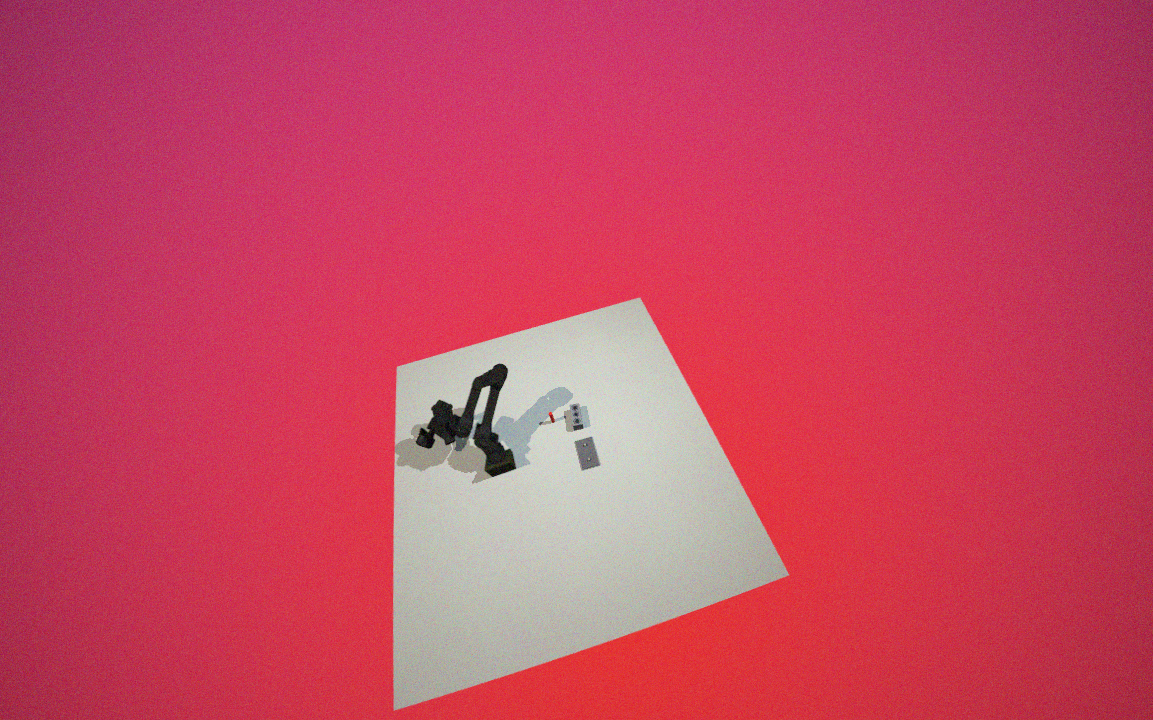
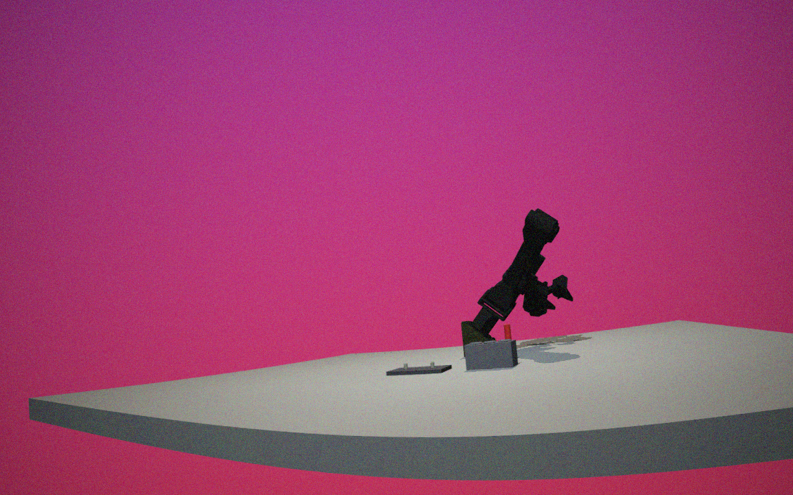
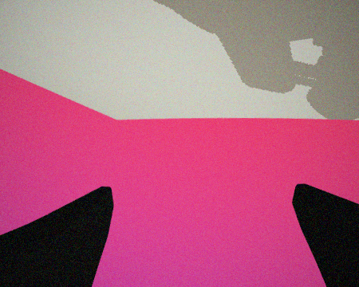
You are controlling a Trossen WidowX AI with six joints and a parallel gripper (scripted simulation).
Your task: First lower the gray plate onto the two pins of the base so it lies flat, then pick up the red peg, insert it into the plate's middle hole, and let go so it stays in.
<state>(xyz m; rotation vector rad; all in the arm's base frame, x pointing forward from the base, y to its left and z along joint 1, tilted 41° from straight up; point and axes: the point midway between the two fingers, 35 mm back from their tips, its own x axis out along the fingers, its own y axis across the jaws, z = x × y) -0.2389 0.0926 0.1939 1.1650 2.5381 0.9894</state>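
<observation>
Right now my gripper tip is 600 mm short of the plate, 100 mm to the left of it and 70 mm above it. Also, from my gripper tip: dark flat base 610 mm ahead, 250 mm to the right, 100 mm below; then red peg 500 mm ahead, 80 mm to the right, 70 mm below.
</observation>
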